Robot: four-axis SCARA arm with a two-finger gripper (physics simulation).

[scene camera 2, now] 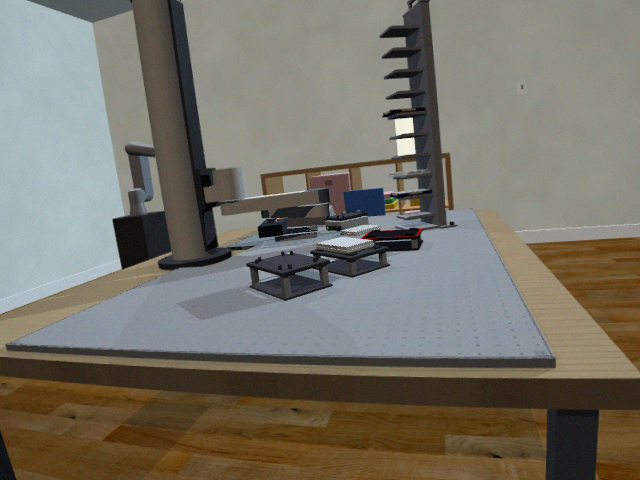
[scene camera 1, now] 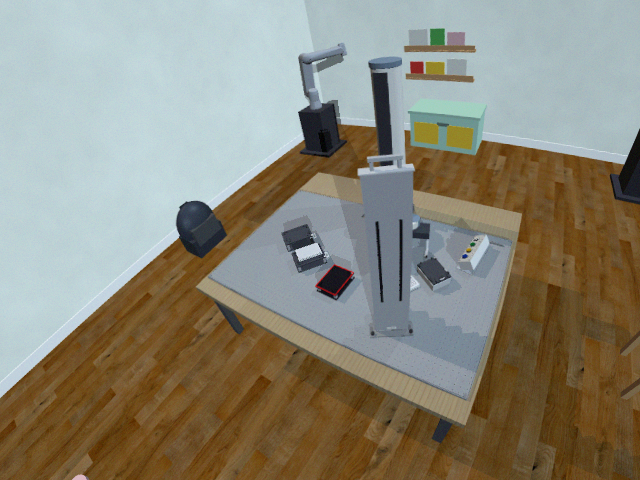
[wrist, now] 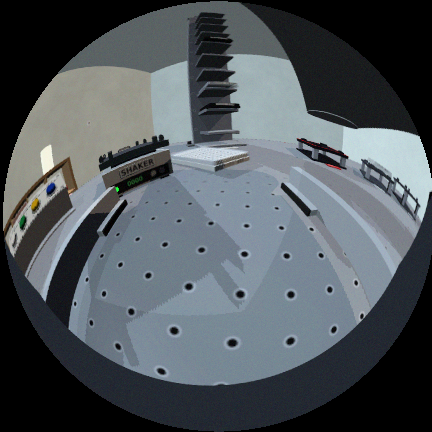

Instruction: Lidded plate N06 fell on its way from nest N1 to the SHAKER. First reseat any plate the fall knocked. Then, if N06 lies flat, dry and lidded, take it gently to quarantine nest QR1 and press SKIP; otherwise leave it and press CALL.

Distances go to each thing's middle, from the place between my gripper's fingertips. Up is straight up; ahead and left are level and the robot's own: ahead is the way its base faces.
The black shaker station (scene camera 1: pixel 432 272) lies 15 cm to the left of my hand, 8 cm ahead of it and 1 cm above it.
